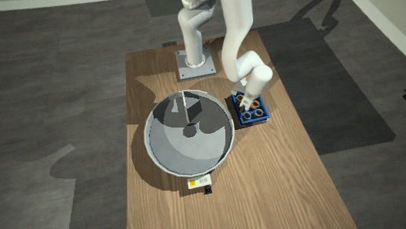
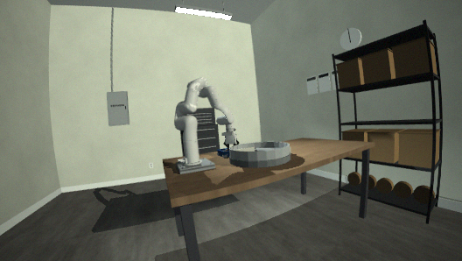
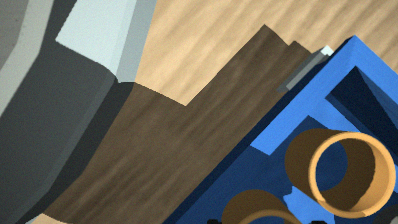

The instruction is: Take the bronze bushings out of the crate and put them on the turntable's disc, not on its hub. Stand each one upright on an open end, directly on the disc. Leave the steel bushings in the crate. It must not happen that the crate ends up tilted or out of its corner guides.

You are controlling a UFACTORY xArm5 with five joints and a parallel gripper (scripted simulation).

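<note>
Now: the blue crate 30 mm to the left of my hand and 20 mm below it. Round my hand: grey turntable disc (70 mm ahead, 310 mm to the right, 10 mm above).
</note>
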